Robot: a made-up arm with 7 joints. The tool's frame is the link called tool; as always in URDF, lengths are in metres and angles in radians.
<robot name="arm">
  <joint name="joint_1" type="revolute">
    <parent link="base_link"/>
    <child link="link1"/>
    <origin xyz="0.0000 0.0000 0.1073" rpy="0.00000 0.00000 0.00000"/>
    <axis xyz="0 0 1"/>
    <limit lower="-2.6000" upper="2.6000"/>
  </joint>
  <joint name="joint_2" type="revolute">
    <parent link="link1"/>
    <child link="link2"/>
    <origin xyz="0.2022 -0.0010 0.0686" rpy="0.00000 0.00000 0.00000"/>
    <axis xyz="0 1 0"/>
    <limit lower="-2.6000" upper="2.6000"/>
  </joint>
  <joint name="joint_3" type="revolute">
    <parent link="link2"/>
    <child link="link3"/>
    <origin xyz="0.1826 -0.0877 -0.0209" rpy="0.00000 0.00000 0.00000"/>
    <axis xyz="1 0 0"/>
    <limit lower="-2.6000" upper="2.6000"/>
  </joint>
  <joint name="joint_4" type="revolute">
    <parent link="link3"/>
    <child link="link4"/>
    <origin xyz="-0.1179 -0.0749 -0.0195" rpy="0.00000 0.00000 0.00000"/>
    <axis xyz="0 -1 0"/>
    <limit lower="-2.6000" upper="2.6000"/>
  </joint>
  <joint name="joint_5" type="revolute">
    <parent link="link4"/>
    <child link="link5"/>
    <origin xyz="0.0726 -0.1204 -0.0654" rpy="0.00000 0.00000 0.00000"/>
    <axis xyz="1 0 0"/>
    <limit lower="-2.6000" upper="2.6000"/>
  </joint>
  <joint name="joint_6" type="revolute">
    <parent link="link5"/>
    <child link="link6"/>
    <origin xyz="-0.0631 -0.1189 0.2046" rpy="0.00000 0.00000 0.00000"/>
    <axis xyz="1 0 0"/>
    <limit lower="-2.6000" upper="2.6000"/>
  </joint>
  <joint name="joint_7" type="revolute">
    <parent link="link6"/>
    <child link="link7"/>
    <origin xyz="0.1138 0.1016 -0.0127" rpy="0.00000 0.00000 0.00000"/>
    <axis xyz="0 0 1"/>
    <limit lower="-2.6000" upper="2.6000"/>
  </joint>
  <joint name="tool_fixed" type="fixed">
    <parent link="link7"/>
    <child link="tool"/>
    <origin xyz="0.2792 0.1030 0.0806" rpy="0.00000 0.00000 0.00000"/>
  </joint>
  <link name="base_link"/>
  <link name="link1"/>
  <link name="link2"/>
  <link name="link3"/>
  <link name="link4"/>
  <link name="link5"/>
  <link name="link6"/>
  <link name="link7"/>
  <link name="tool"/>
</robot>
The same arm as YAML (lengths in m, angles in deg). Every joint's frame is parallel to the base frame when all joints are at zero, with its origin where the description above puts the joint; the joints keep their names.
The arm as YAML. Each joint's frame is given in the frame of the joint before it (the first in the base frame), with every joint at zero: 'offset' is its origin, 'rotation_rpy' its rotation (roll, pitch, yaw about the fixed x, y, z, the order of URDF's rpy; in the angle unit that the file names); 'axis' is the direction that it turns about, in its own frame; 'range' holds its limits. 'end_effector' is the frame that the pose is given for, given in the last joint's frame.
length_unit: m
angle_unit: deg
chain:
  - id: joint_1
    offset: [0.0, 0.0, 0.1073]
    rotation_rpy: [0.0, 0.0, 0.0]
    axis: [0.0, 0.0, 1.0]
    range: [-148.97, 148.97]
  - id: joint_2
    offset: [0.2022, -0.001, 0.0686]
    rotation_rpy: [0.0, 0.0, 0.0]
    axis: [0.0, 1.0, 0.0]
    range: [-148.97, 148.97]
  - id: joint_3
    offset: [0.1826, -0.0877, -0.0209]
    rotation_rpy: [0.0, 0.0, 0.0]
    axis: [1.0, 0.0, 0.0]
    range: [-148.97, 148.97]
  - id: joint_4
    offset: [-0.1179, -0.0749, -0.0195]
    rotation_rpy: [0.0, 0.0, 0.0]
    axis: [0.0, -1.0, 0.0]
    range: [-148.97, 148.97]
  - id: joint_5
    offset: [0.0726, -0.1204, -0.0654]
    rotation_rpy: [0.0, 0.0, 0.0]
    axis: [1.0, 0.0, 0.0]
    range: [-148.97, 148.97]
  - id: joint_6
    offset: [-0.0631, -0.1189, 0.2046]
    rotation_rpy: [0.0, 0.0, 0.0]
    axis: [1.0, 0.0, 0.0]
    range: [-148.97, 148.97]
  - id: joint_7
    offset: [0.1138, 0.1016, -0.0127]
    rotation_rpy: [0.0, 0.0, 0.0]
    axis: [0.0, 0.0, 1.0]
    range: [-148.97, 148.97]
end_effector:
  offset: [0.2792, 0.103, 0.0806]
  rotation_rpy: [0.0, 0.0, 0.0]

